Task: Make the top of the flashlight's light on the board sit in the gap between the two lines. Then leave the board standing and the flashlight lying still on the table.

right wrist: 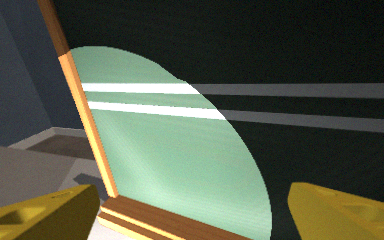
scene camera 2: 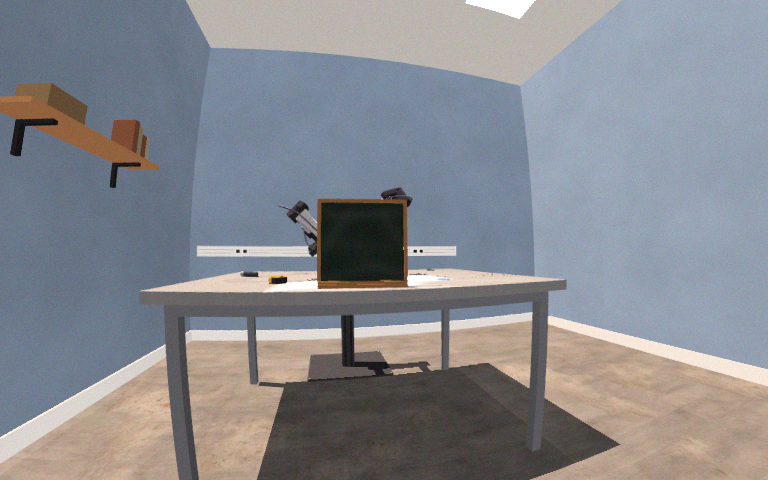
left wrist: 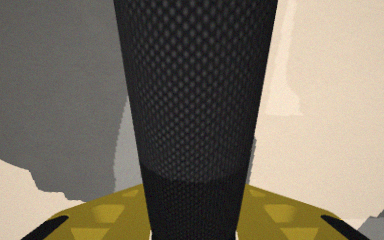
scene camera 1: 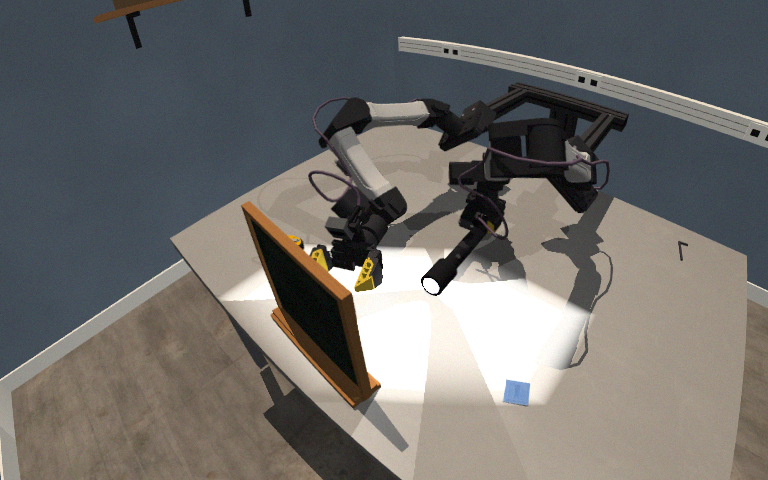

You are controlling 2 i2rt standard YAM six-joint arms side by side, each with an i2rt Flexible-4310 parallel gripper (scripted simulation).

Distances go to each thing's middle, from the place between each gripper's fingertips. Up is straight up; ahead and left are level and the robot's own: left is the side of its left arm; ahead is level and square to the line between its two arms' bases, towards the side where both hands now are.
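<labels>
My right gripper: 80 mm short of wood-framed board (scene camera 1: 307, 312), 20 mm right of it, 10 mm below it. Black flashlight (scene camera 1: 444, 270), from right hand: 320 mm behind, 40 mm to the left, 110 mm below.
Black flashlight, from left hand: 14 cm ahead, 3 cm to the left, 1 cm above. Wood-framed board, from left hand: 54 cm ahead, 1 cm to the left, 13 cm above.
</labels>
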